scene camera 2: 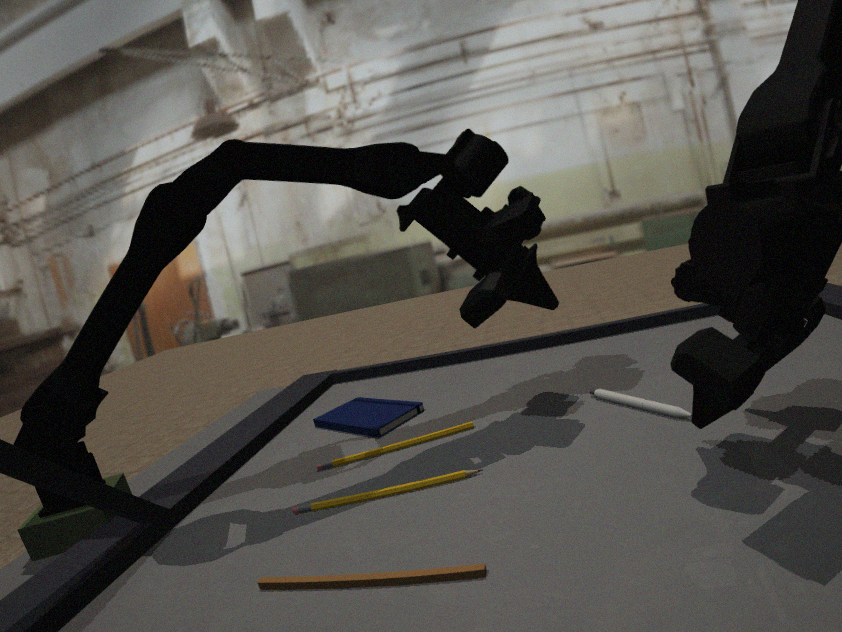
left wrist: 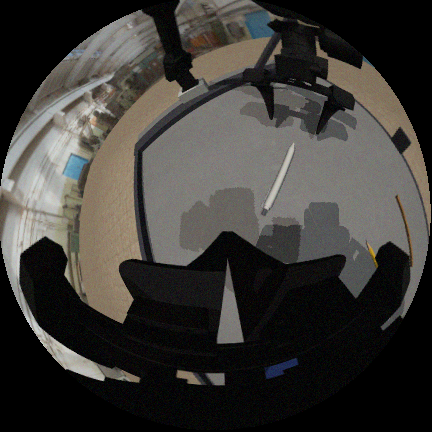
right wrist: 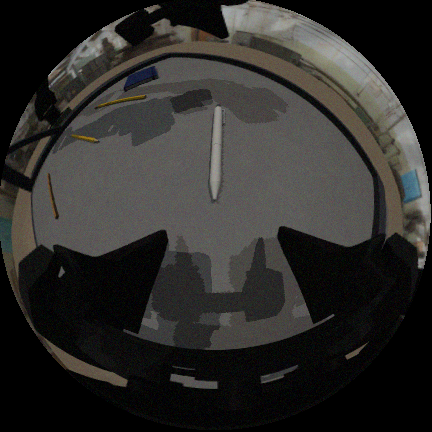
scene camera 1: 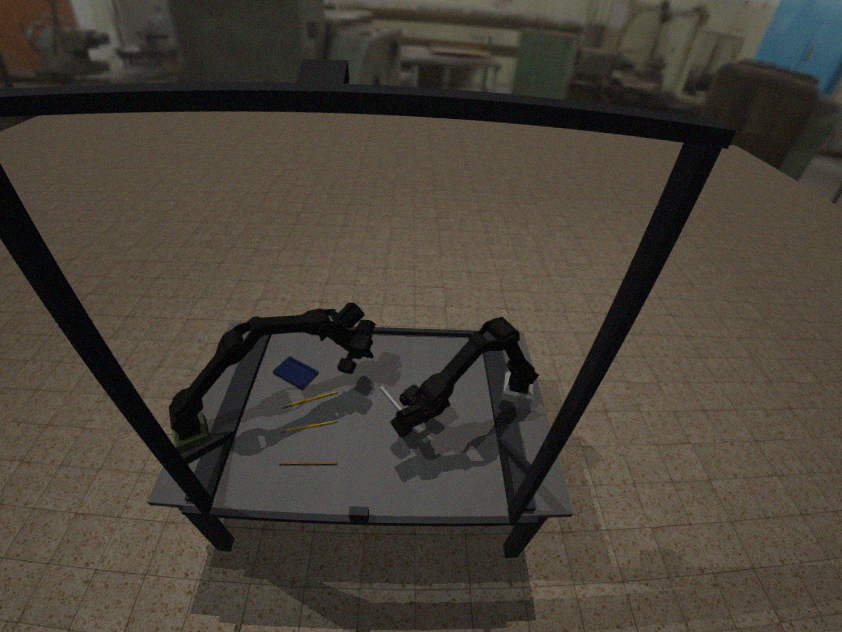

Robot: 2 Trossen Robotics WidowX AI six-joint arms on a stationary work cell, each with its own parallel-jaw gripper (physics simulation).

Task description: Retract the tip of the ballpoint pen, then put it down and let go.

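Frame: origin at the left arm's base, x ahead, y left, z up, level; metres.
Seen in the pictures: left gripper, fingertip midpoint: (scene camera 2: 556, 306) (left wrist: 226, 236) (right wrist: 225, 37) (scene camera 1: 372, 357); right gripper, fingertip midpoint: (left wrist: 293, 125) (right wrist: 223, 234); left arm's base at its link origin: (scene camera 1: 188, 428); right arm's base at its link origin: (left wrist: 190, 85) (scene camera 1: 518, 385).
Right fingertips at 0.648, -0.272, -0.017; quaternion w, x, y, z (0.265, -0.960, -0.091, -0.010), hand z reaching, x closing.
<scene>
Pixels of each thing's top centre, then the offset from my right fingertips to it, as dx, dy, dz.
- white ballpoint pen at its top centre: (scene camera 2: 636, 396) (right wrist: 218, 133) (left wrist: 280, 172) (scene camera 1: 391, 397) -0.017, +0.104, -0.010
- blue notebook at its top centre: (scene camera 2: 366, 411) (left wrist: 285, 364) (right wrist: 140, 74) (scene camera 1: 295, 371) -0.267, +0.369, -0.011
- orange stick at its top centre: (scene camera 2: 364, 576) (right wrist: 49, 190) (scene camera 1: 308, 462) -0.352, +0.010, -0.016
A white ballpoint pen (scene camera 1: 389, 395) (scene camera 2: 639, 403) (left wrist: 279, 180) (right wrist: 216, 150) lies on the table between the arms. In the right wrist view its tapered end points toward my right gripper, with its clip at the far end. A grey button end shows in the left wrist view. Whether the writing tip sticks out is too small to tell. My right gripper (left wrist: 293, 125) (right wrist: 223, 234) is open and empty, above the table just beyond the tapered end. My left gripper (scene camera 1: 370, 354) (scene camera 2: 553, 304) (left wrist: 226, 236) is shut and empty, high above the table beyond the button end.
A blue notebook (scene camera 1: 295, 372) (scene camera 2: 369, 416) (right wrist: 141, 78) lies at the back left in scene camera 1. Two yellow pencils (scene camera 2: 401, 445) (scene camera 2: 394, 491) and an orange stick (scene camera 1: 308, 463) (scene camera 2: 372, 577) lie in front of it. Dark frame posts (scene camera 1: 612, 326) rise beside the table.
</scene>
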